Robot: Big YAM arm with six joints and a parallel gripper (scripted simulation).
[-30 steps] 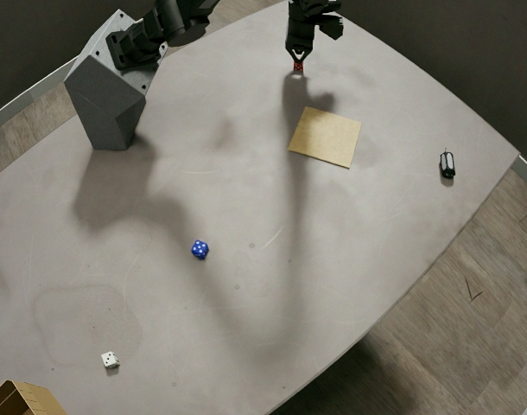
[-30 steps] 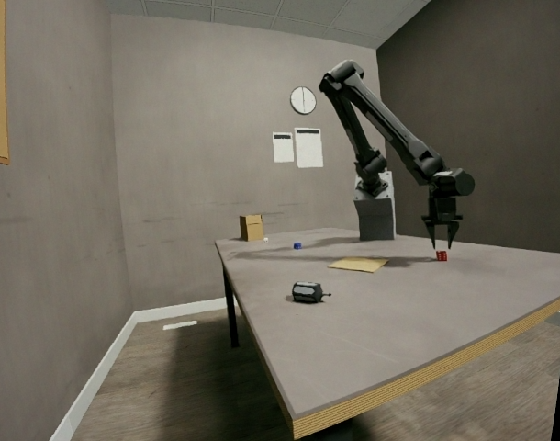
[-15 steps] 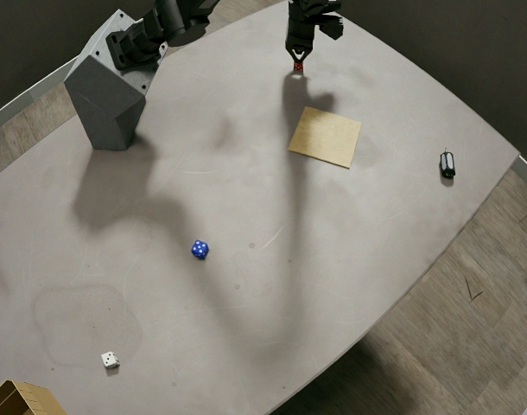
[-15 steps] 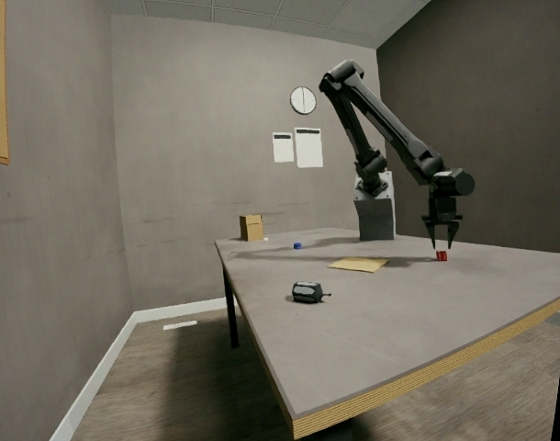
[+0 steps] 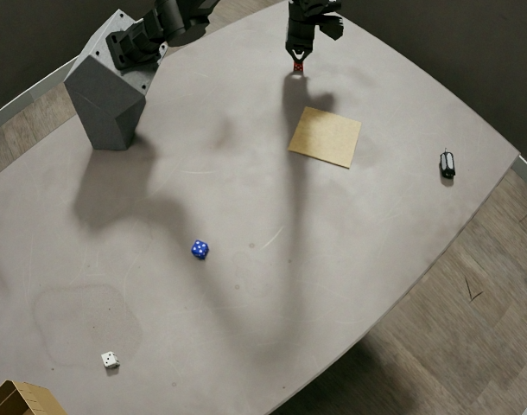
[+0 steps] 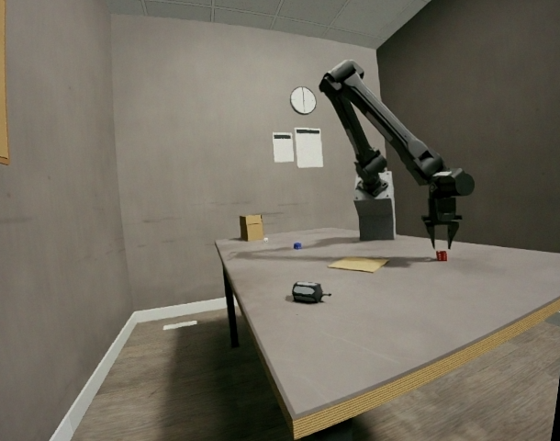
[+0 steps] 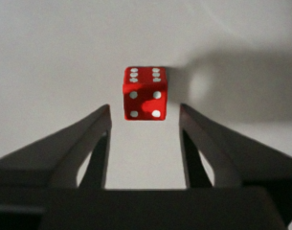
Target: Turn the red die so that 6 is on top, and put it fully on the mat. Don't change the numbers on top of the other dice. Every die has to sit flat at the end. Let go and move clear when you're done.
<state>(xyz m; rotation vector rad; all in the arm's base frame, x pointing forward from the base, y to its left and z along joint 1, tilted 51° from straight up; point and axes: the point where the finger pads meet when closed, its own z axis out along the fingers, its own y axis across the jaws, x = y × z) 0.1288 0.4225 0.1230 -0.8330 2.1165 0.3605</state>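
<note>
My hand is 30 mm above the red die. Also, from my hand: blue die (350 mm ahead, 430 mm to the right, 30 mm below); small black device (430 mm ahead, 150 mm to the left, 30 mm below); tan mat (230 mm ahead, 70 mm to the right, 40 mm below).
</note>
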